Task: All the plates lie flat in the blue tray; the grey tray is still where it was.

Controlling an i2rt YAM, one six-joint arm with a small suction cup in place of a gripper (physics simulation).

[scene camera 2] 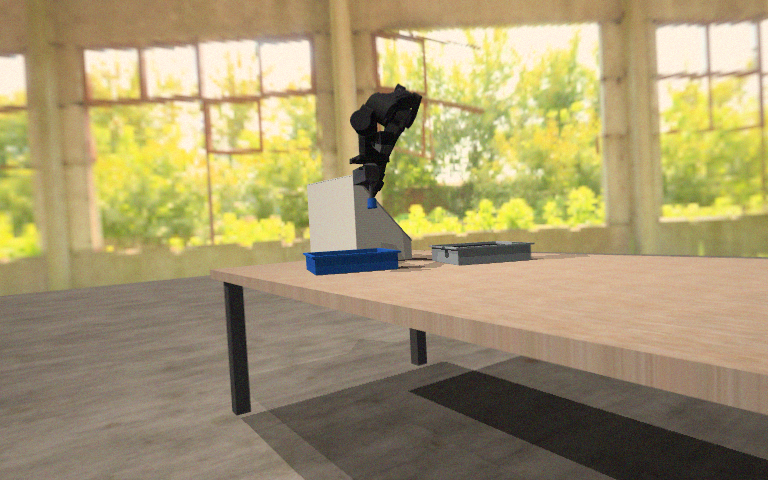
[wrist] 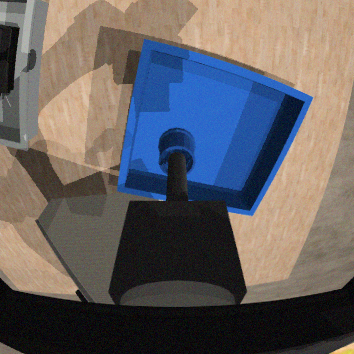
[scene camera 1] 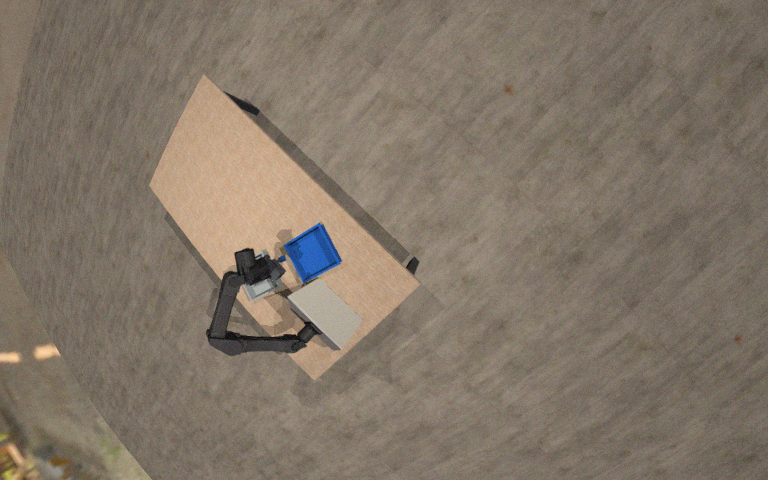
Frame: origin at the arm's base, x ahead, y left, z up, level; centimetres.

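Seen in the pictures: hand, tool point: (scene camera 2: 372, 207) (wrist: 176, 144) (scene camera 1: 283, 258); arm's base, link origin: (scene camera 2: 352, 205) (scene camera 1: 313, 327).
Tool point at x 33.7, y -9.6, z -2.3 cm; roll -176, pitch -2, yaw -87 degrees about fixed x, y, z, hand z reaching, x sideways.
Observation:
Pixels of each thing's top centre, then the offset from my tool point to it. "spot": a spot on its surface instead. Level surfaces: height alone.
- blue tray, top centre: (wrist: 211, 144) (scene camera 2: 349, 251) (scene camera 1: 310, 254) dz -12.4, dx -5.0, dy -5.8 cm
- grey tray, top centre: (scene camera 2: 478, 244) (scene camera 1: 256, 277) dz -12.4, dx +7.8, dy +32.0 cm
- black ridged thing, surface spot: (wrist: 7, 60) spot: dz -15.0, dx +7.5, dy +24.7 cm
- wooden table, surface height: dz -17.4 cm
The blue tray (scene camera 1: 314, 251) (scene camera 2: 352, 262) (wrist: 215, 105) stands on the table; its visible floor is bare, with shadows across it. The grey tray (scene camera 1: 262, 289) (scene camera 2: 492, 254) (wrist: 31, 110) stands apart from it, partly under the arm in scene camera 1 and cut off at the left edge of the wrist view. A black ridged thing (wrist: 7, 60) shows inside the grey tray; whether it is a plate, I cannot tell. My gripper (scene camera 1: 281, 258) (scene camera 2: 371, 203) (wrist: 176, 148), a blue suction cup, is open, points down and holds nothing. It hangs well above the table, near the blue tray's side facing the grey tray.
A large pale box with a sloping side (scene camera 1: 325, 314) (scene camera 2: 331, 215) (wrist: 85, 245) stands close beside the blue tray, much taller than both trays. The arm's base (scene camera 1: 308, 331) is next to it. The wooden table (scene camera 1: 226, 164) (scene camera 2: 623, 294) has an edge beyond the blue tray.

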